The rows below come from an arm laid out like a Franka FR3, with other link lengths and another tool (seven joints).
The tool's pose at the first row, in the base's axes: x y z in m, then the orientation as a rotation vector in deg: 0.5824 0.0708 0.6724 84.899 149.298 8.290
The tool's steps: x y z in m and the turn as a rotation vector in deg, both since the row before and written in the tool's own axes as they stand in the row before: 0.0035 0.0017 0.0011 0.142 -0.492 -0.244; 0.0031 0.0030 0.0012 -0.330 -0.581 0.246; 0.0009 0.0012 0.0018 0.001 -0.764 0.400; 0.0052 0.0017 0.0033 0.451 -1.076 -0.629; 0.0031 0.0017 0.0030 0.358 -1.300 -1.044
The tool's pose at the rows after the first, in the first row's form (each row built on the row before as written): 0.5823 0.0747 0.6713 84.469 149.149 7.700; 0.5835 0.0789 0.6703 84.503 148.374 7.702; 0.5844 0.0803 0.6686 84.788 147.495 7.161; 0.5839 0.0856 0.6651 83.782 147.289 5.683; 0.5844 0.0890 0.6620 82.131 147.139 4.110
